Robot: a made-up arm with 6 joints.
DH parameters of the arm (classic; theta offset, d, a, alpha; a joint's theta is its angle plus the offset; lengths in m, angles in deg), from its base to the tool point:
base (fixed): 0 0.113 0 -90
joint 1: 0 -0.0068 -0.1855 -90
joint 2: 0 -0.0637 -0.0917 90
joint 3: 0 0.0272 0.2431 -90
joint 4: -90 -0.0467 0.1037 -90
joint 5: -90 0.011 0.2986 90
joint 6: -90 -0.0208 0.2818 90
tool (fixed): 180 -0.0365 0 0
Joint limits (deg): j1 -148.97..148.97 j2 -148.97..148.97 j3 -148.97..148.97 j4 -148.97..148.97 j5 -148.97..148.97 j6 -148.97..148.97
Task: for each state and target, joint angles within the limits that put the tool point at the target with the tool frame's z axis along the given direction. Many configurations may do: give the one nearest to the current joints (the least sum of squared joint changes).
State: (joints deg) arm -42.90 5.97 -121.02 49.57 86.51 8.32
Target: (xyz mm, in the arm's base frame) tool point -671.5 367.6 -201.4 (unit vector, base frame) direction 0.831 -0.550 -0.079
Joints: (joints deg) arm -54.06 -22.07 -130.80 44.84 70.78 0.03
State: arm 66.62 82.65 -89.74 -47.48 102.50 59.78
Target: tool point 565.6 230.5 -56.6 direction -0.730 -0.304 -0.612
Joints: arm 42.83 90.72 -107.80 -3.36 91.94 86.72
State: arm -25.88 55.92 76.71 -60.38 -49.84 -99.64
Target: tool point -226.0 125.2 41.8 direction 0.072 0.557 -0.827
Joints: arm 8.92 30.54 96.46 -37.08 -53.23 -91.91
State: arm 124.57 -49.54 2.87 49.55 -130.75 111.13
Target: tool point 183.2 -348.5 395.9 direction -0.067 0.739 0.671
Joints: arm 107.00 -18.81 -30.02 41.62 -97.40 67.17
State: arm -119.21 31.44 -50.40 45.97 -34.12 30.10
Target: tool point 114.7 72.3 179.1 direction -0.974 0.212 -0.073
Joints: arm -116.93 54.56 -34.79 64.46 -43.70 8.60
